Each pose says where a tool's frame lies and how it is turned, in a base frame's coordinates. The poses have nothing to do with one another.
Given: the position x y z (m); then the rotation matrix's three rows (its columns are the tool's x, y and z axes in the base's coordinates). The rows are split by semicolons.
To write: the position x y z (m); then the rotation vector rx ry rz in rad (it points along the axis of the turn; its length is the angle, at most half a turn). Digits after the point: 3 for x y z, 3 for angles.
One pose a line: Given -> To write
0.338 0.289 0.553; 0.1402 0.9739 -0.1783; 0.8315 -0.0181 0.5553; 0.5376 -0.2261 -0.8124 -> 0.338 0.289 0.553 -1.884 -1.726 -0.343
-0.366 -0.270 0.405; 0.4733 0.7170 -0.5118; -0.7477 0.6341 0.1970; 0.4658 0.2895 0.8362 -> -0.366 -0.270 0.405 0.057 -0.598 -0.897
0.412 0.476 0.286; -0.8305 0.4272 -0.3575; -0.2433 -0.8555 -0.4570; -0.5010 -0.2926 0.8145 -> 0.412 0.476 0.286 0.649 0.566 -2.645
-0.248 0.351 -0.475; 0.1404 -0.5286 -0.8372; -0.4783 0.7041 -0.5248; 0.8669 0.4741 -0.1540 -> -0.248 0.351 -0.475 0.873 -1.489 0.044
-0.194 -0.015 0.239; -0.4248 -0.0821 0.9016; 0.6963 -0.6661 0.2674; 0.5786 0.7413 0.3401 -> -0.194 -0.015 0.239 1.293 0.881 2.123
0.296 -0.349 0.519; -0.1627 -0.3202 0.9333; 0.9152 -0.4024 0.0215; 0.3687 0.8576 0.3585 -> 0.296 -0.349 0.519 1.163 0.785 1.718
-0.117 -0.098 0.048; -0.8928 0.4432 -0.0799; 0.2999 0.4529 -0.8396; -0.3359 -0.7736 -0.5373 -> -0.117 -0.098 0.048 0.656 2.546 -1.425
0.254 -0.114 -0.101; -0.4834 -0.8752 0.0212; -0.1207 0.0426 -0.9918; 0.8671 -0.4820 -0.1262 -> 0.254 -0.114 -0.101 1.014 -1.682 1.500
